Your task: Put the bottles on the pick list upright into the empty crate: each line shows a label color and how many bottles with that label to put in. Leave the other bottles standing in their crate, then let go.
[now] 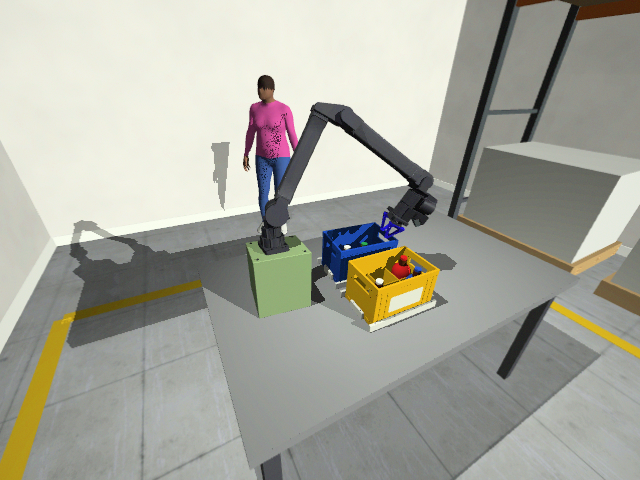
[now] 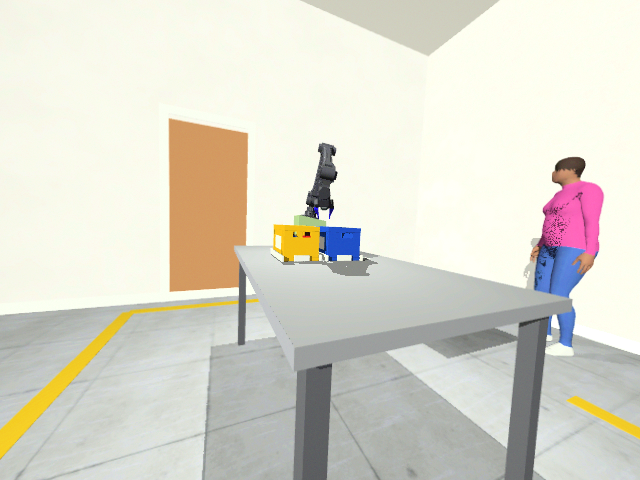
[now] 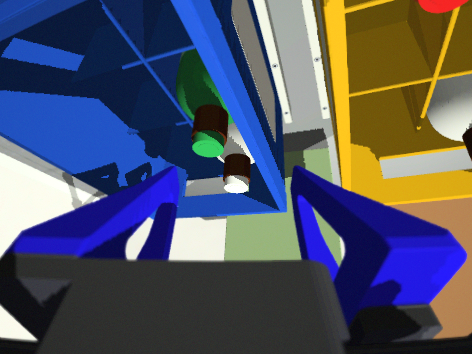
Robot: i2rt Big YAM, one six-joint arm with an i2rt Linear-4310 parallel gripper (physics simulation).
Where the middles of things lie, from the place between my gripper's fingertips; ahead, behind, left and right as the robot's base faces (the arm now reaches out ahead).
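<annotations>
My hand is 5 cm past the green bottle (image 3: 196,92), 5 cm to the right of it and 13 cm above it.
</annotations>
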